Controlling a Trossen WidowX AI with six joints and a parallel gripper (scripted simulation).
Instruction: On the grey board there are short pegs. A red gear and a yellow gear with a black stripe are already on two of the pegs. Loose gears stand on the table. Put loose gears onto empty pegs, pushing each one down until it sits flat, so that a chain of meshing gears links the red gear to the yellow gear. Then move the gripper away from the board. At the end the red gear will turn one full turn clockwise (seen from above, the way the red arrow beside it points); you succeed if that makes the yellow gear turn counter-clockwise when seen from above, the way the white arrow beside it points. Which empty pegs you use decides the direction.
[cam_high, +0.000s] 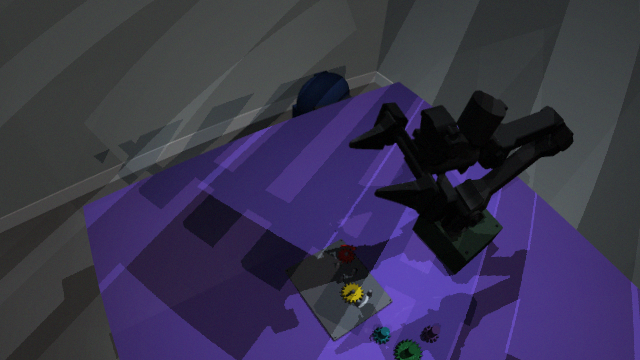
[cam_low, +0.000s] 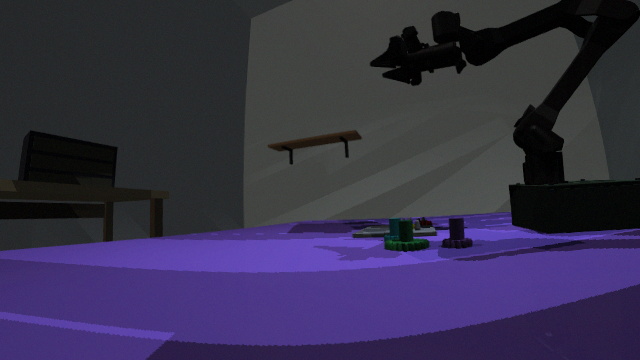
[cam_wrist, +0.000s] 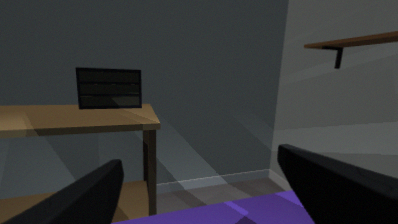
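Right now the dark purple gear is 160 mm behind my gripper tip, 190 mm to the left of it and 410 mm below it. The rest, counted from my gripper tip: red gear (70 mm behind, 70 mm to the right, 410 mm below); then teal gear (60 mm behind, 140 mm to the left, 410 mm below); then white arrow (60 mm behind, 50 mm to the left, 420 mm below).
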